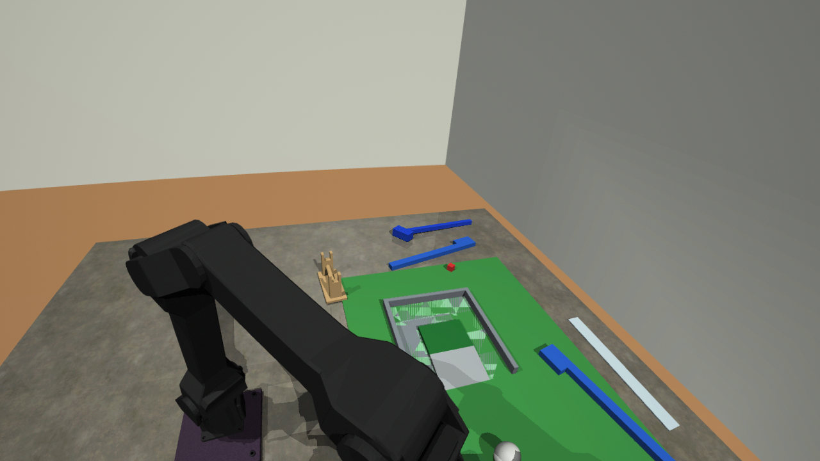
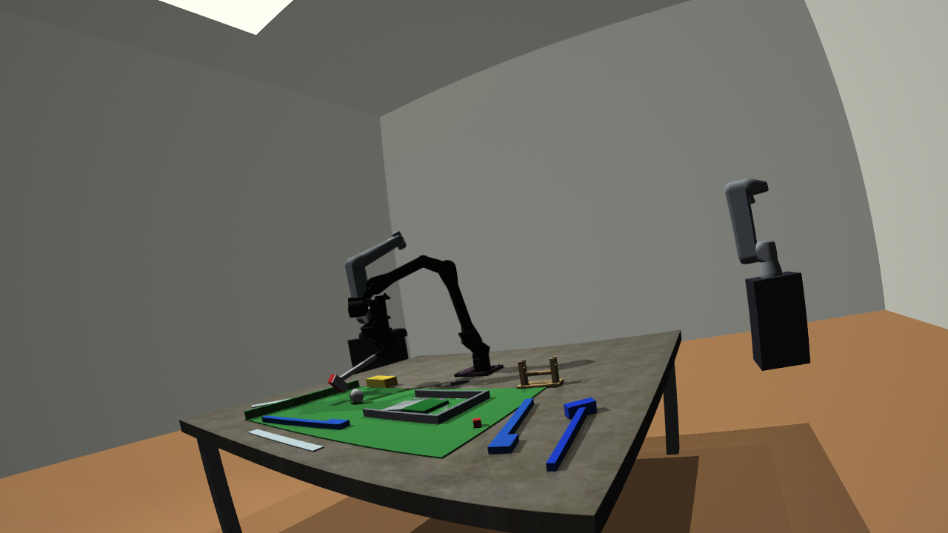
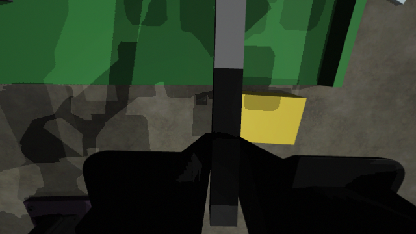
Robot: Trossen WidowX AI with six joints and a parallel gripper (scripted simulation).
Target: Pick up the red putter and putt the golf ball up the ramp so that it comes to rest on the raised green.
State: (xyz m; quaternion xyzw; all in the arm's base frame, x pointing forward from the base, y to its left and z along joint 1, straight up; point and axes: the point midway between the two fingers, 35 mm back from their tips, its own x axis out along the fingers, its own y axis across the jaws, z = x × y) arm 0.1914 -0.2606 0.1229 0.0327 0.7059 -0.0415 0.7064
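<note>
Right now the yellow block is 1 cm behind my gripper tip, 5 cm to the right of it and 8 cm below it. Round my gripper tip: grey-walled frame: 25 cm ahead, 33 cm to the left, 9 cm below; red putter: 12 cm ahead, 1 cm to the right; white golf ball: 22 cm ahead, 4 cm to the left, 7 cm below.
</note>
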